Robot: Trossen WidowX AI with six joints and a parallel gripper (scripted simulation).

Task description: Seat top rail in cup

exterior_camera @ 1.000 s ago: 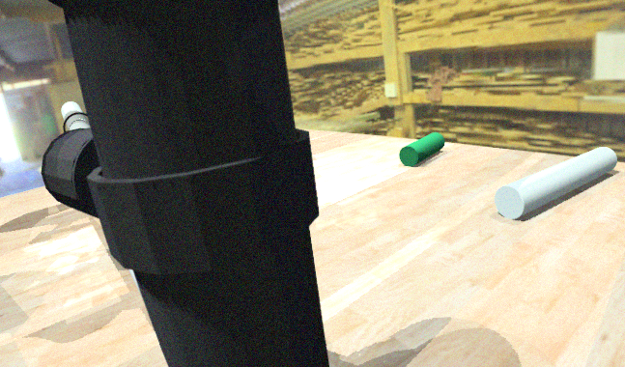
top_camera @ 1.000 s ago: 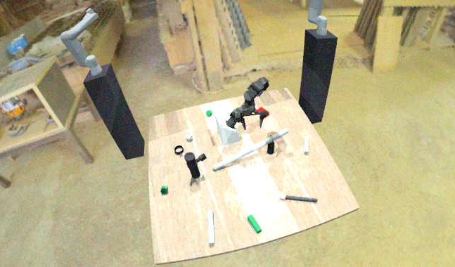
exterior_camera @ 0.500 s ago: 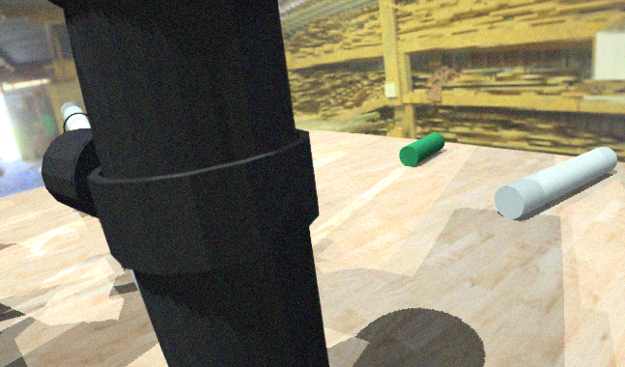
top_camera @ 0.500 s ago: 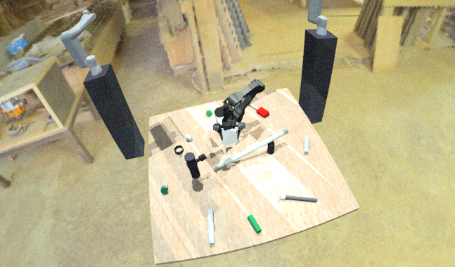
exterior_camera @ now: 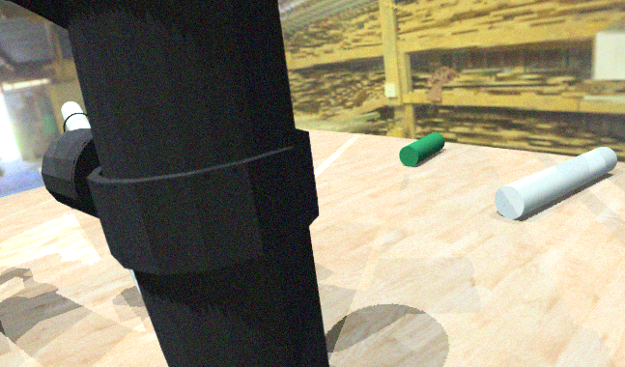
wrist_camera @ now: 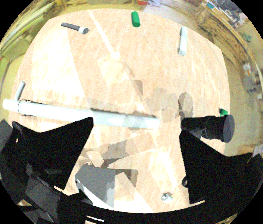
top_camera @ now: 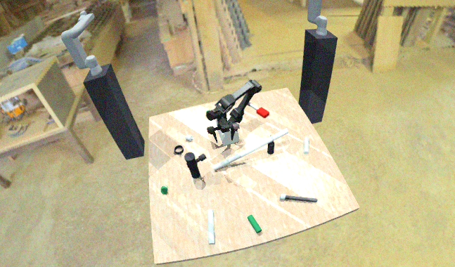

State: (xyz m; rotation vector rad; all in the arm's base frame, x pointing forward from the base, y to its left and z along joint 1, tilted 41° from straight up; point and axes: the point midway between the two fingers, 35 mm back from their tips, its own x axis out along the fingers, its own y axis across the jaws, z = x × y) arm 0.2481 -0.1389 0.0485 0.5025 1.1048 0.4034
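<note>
Right now my gripper tip is 170 mm to the left of the dark rail-end cup and 110 mm above it. The rest, counted from my gripper tip: dark loop-cap post: 30 mm behind, 310 mm to the left, 140 mm below; green cylinder: 470 mm ahead, 60 mm to the left, 230 mm below.
</note>
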